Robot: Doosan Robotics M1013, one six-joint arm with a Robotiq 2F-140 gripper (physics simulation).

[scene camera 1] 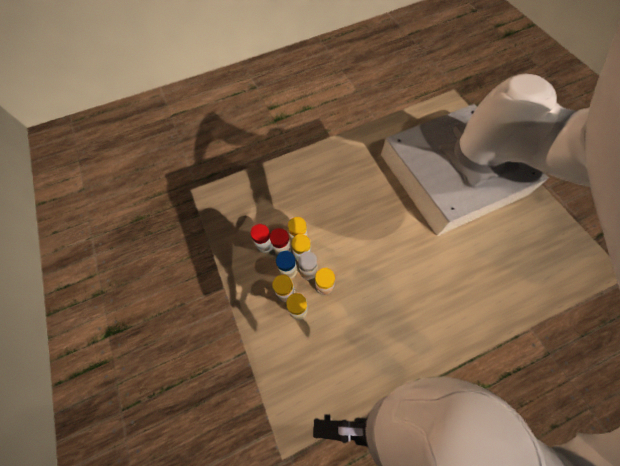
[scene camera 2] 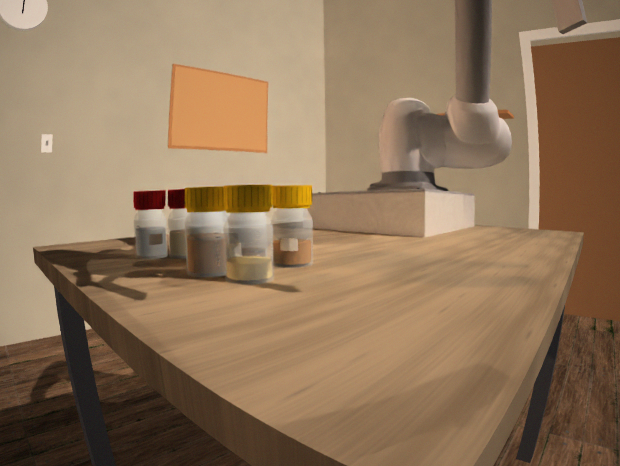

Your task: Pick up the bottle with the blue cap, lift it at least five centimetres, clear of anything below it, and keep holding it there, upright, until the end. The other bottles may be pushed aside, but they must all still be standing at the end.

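Frame: origin at the arm's base, x left, y up, z ahead, level; metres.
Seen in the pictures: arm's base at its link origin: [scene camera 1: 476, 158].
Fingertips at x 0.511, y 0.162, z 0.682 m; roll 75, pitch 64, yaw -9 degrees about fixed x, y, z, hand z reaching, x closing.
Offsets run from my fingertips to a thing's top centre. Level surfaces: height alone.
The blue-capped bottle @[dy -0.153, dx -0.425, dz +0.018 m] [scene camera 1: 285, 261] stands upright amid the cluster on the table and does not show in scene camera 2. A grey-capped bottle @[dy -0.153, dx -0.399, dz -0.040 m] [scene camera 1: 307, 263] is close on its right. A dark red-capped bottle @[dy -0.153, dx -0.500, dz +0.010 m] [scene camera 1: 279, 238] is above it in scene camera 1, with a red-capped bottle @[dy -0.153, dx -0.535, dz +0.058 m] [scene camera 1: 260, 234] farther left. A yellow-capped bottle @[dy -0.153, dx -0.362, dz +0.050 m] [scene camera 1: 283, 285] is just below it, another @[dy -0.153, dx -0.298, dz +0.033 m] [scene camera 1: 296, 304] lower, and a third @[dy -0.153, dx -0.334, dz -0.066 m] [scene camera 1: 324, 278] to the right. My gripper [scene camera 1: 340, 429] is open and empty, seen edge-on, well away from the bottles at the bottom of scene camera 1; its fingers are hard to make out.
Two more yellow-capped bottles @[dy -0.153, dx -0.514, dz -0.053 m] [scene camera 1: 297, 226] @[dy -0.153, dx -0.457, dz -0.042 m] [scene camera 1: 301, 243] stand at the cluster's upper right. All visible bottles are upright on the wooden table @[dy -0.258 m] [scene camera 1: 451, 300] [scene camera 2: 400, 320]. The robot's base block [scene camera 1: 416, 185] [scene camera 2: 370, 212] stands on it. The cluster is near the table's left edge in scene camera 1.
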